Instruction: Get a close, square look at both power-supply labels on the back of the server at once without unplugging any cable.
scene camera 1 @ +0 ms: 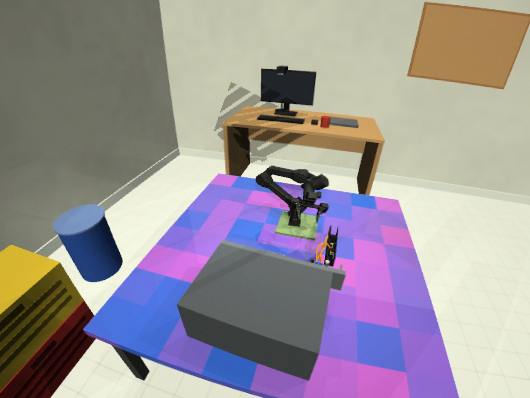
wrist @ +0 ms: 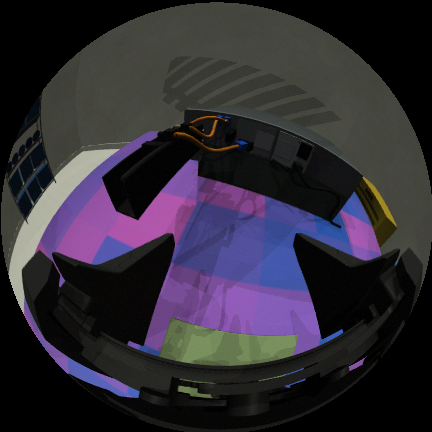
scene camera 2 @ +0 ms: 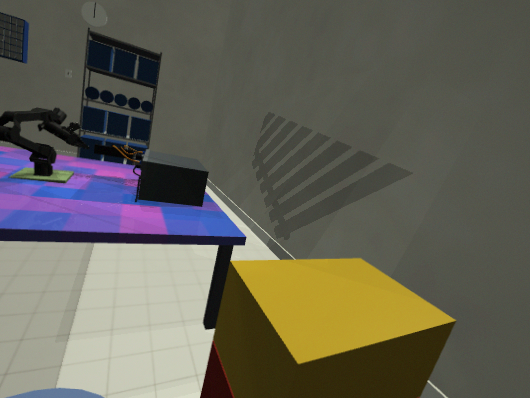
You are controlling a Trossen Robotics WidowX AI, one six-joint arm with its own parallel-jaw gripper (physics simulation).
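Places are measured from the arm's base along level axes (x ahead, y left, z up), in centimetres.
Pixels of known places: gripper, fingertip midpoint: (scene camera 1: 307,221) (wrist: 236,240) (scene camera 2: 88,148); arm's base, origin of the base link: (scene camera 1: 294,222) (scene camera 2: 43,174).
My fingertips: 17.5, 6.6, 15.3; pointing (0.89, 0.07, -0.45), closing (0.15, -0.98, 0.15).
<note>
Ahead of a thing's pixels: the offset from my fingertips to its top centre, as dx, dy, dz. "pt": to the spot under its first point. Level surfaces: height alone.
The grey server (scene camera 1: 260,295) (scene camera 2: 172,185) stands on the table; its back panel {pt +28.1, -1.2, -12.6} (wrist: 240,175) faces the arm in the wrist view. Two grey rectangles, left (wrist: 263,143) and right (wrist: 286,148), sit on that back at a slant, small and dim, with no readable text. Orange cables {pt +20.2, +4.9, -3.1} (wrist: 215,149) run to blue plugs, one of them {pt +26.1, +0.1, -3.4} (wrist: 242,145) left of the rectangles. A black cable (wrist: 327,191) hangs below the right rectangle. A black channel-shaped arm (wrist: 155,175) (scene camera 1: 331,246) sticks out at the left of the back. My gripper (wrist: 235,240) is open and empty, short of the server.
The green base plate (scene camera 1: 285,230) (scene camera 2: 25,175) (wrist: 230,345) lies under the arm on the patchwork table {dz -16.4} (scene camera 1: 380,345). A yellow box (scene camera 2: 340,300) (wrist: 377,210) and a blue barrel (scene camera 1: 95,250) stand beyond the table. A desk (scene camera 1: 300,135) stands behind the arm. Striped shadows lie on the wall.
</note>
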